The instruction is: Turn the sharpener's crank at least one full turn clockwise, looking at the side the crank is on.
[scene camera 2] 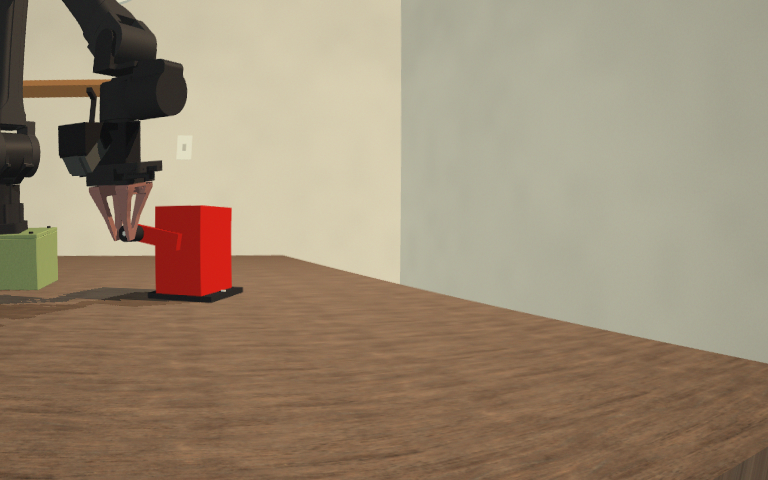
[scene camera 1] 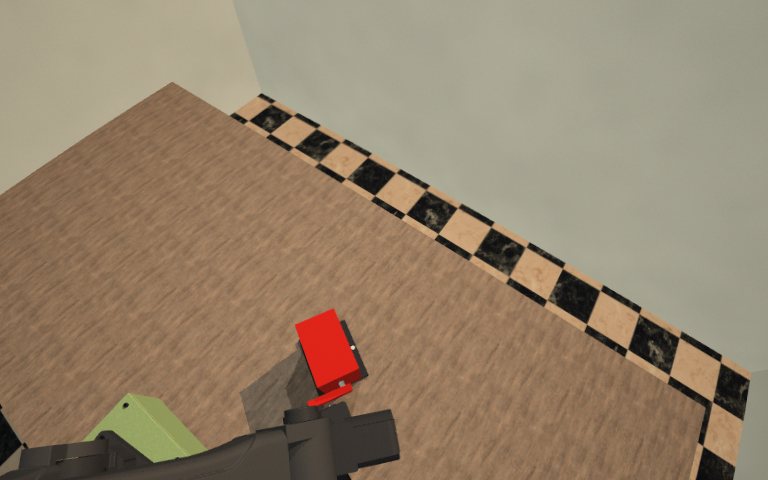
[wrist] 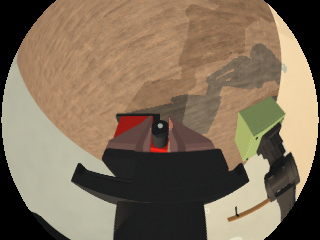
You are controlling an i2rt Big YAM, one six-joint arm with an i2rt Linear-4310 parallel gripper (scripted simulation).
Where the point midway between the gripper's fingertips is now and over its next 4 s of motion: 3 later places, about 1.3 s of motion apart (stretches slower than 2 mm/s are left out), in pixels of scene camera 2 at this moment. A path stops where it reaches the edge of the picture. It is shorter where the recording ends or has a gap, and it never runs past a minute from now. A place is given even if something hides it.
My gripper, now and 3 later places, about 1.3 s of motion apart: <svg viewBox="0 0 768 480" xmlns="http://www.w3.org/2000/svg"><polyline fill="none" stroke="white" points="124,240 142,210 165,201 167,129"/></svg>
